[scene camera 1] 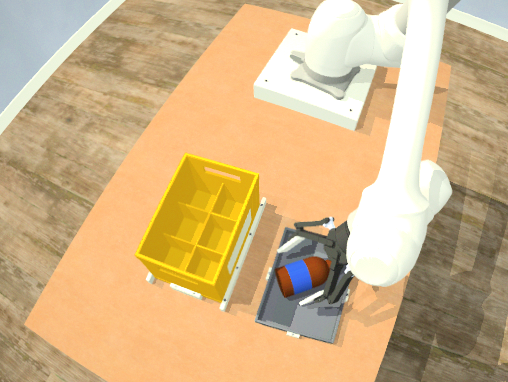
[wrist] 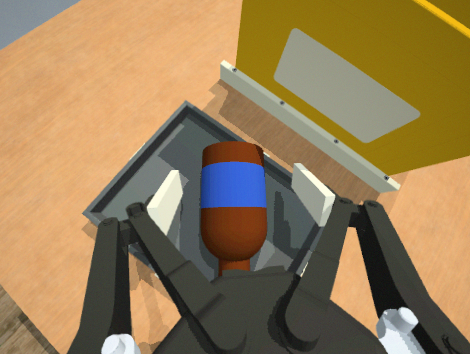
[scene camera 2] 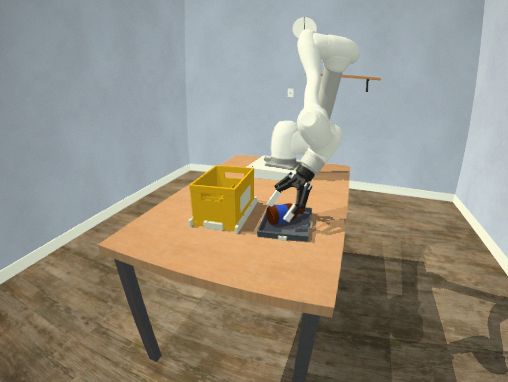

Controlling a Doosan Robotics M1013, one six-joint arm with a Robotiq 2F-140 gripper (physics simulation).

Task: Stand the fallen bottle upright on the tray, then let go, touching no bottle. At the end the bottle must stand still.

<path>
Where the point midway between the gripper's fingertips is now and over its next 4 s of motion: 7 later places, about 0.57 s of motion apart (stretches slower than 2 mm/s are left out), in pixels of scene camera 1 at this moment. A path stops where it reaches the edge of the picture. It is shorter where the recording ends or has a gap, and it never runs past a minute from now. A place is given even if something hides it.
My gripper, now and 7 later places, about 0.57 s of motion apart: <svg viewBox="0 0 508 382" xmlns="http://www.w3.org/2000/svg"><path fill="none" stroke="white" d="M292 276L288 278L291 267L294 255L295 255L296 255L298 256L299 257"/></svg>
</path>
